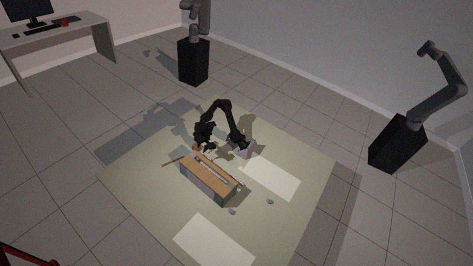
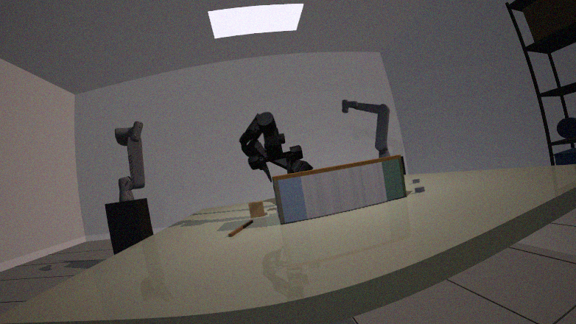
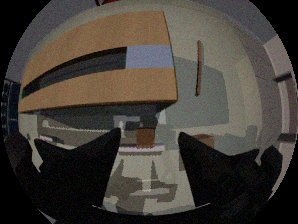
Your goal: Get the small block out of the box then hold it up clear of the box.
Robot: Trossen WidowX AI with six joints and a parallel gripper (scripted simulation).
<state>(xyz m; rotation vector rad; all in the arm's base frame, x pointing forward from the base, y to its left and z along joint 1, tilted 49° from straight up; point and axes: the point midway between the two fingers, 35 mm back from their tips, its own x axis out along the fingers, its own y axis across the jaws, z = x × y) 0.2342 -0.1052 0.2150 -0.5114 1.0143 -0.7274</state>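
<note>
My gripper tip is now 10 cm above the brown block, 2 cm past it and 1 cm to the right of it. Round my gripper tip: long box 15 cm to the left, 9 cm ahead, 5 cm below; thin wooden stick 16 cm to the right, 12 cm ahead, 11 cm below.
</note>
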